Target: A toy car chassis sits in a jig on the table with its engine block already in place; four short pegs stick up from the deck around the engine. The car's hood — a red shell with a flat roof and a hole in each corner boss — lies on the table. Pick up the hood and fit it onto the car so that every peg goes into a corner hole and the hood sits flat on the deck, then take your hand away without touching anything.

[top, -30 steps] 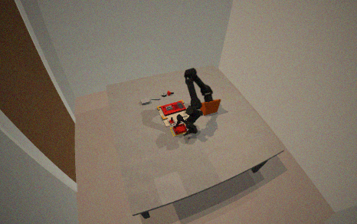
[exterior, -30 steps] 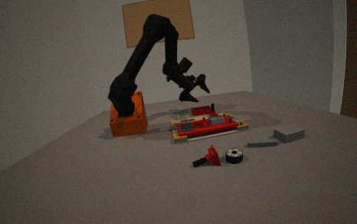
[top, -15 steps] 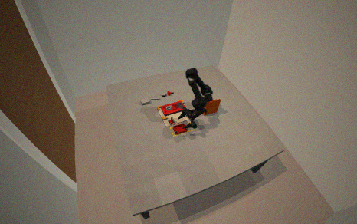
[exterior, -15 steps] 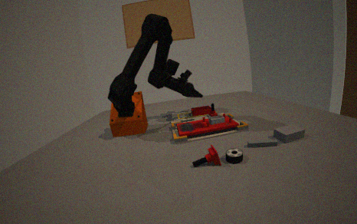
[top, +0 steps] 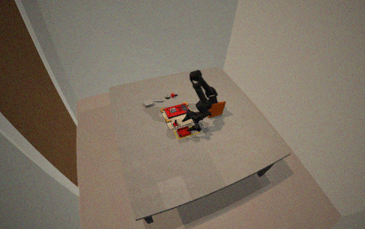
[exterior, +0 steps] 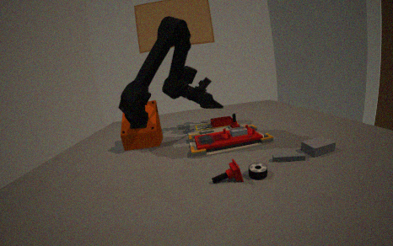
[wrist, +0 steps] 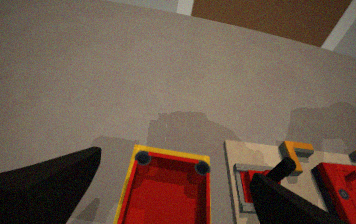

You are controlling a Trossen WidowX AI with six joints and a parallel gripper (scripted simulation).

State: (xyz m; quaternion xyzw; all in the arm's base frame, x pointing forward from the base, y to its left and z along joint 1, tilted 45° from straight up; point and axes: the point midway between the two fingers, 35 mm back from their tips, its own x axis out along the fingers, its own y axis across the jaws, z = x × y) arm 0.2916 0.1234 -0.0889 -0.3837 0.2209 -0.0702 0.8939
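My gripper tip is 7 cm above the red hood. Round my gripper tip: black wheel (1 cm ahead, 43 cm to the right, 8 cm below); grey engine block (2 cm ahead, 22 cm to the right, 6 cm below); jig (1 cm behind, 20 cm to the right, 7 cm below).
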